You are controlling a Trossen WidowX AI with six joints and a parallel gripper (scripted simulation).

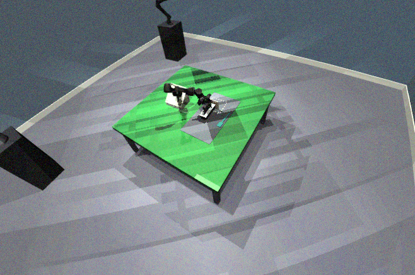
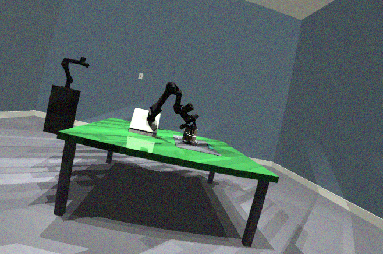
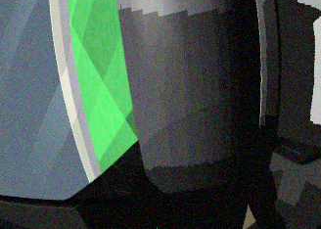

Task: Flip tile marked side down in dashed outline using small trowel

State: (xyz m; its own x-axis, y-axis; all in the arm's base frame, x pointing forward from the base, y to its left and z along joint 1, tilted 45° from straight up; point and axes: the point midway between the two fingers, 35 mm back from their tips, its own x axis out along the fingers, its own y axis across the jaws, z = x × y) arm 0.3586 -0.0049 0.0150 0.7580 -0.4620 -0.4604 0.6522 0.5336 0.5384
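Now: the grey mat 10 mm ahead of my gripper tip, 10 mm to the right of it and 140 mm below it. From my gripper tip the other things lie so: small trowel: 30 mm behind, 10 mm below; thin teal strip: 150 mm ahead, 40 mm to the right, 110 mm below; tile: 20 mm behind, 90 mm to the left, 60 mm below.
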